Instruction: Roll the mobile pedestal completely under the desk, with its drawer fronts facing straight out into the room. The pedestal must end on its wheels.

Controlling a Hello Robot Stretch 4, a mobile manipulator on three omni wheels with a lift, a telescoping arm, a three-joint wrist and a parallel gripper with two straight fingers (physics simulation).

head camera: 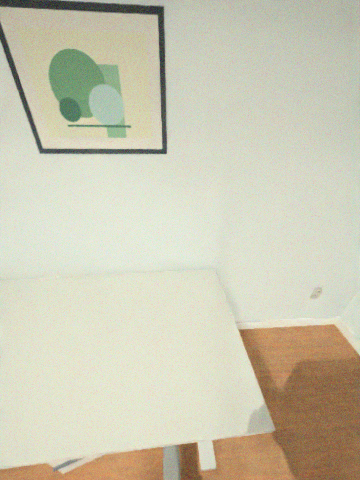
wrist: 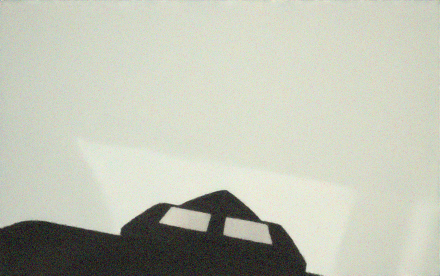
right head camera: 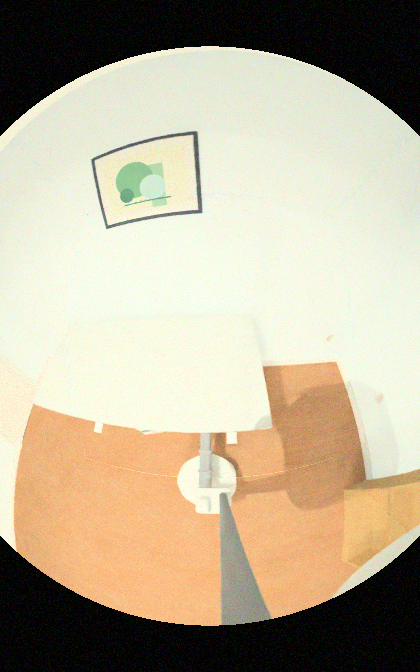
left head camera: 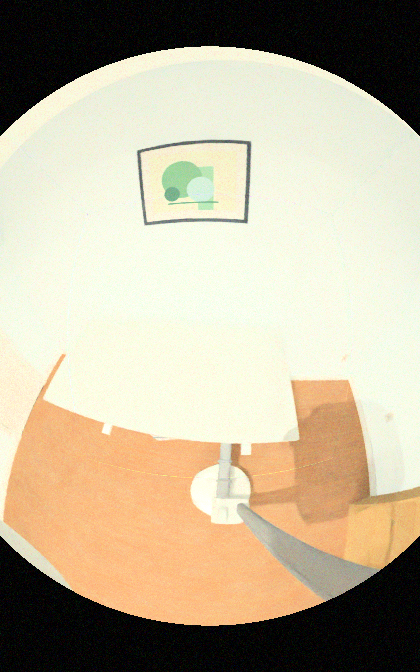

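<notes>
The white desk (head camera: 125, 360) (left head camera: 175, 380) (right head camera: 160, 370) stands against the wall. A small corner of the white pedestal (head camera: 79, 464) (left head camera: 162, 438) (right head camera: 146, 432) shows below the desk's front edge, with a dark stripe in the head view; it looks angled. The desktop hides the rest, including its wheels. My grey arm (head camera: 171, 462) (left head camera: 225, 465) (right head camera: 205, 445) reaches in under the desk, right of the pedestal. My black gripper (wrist: 222, 208) is shut and empty before a pale wall in the wrist view; the desktop hides it from the head views. The pedestal does not show in the wrist view.
A white desk foot (head camera: 207, 455) (left head camera: 246, 448) (right head camera: 231, 437) stands just right of my arm. Another foot (left head camera: 107, 429) (right head camera: 98, 427) is at the left. A wooden box-like piece (left head camera: 367, 530) (right head camera: 372, 520) stands at the right, near the wall. A framed picture (head camera: 103, 151) hangs above the desk.
</notes>
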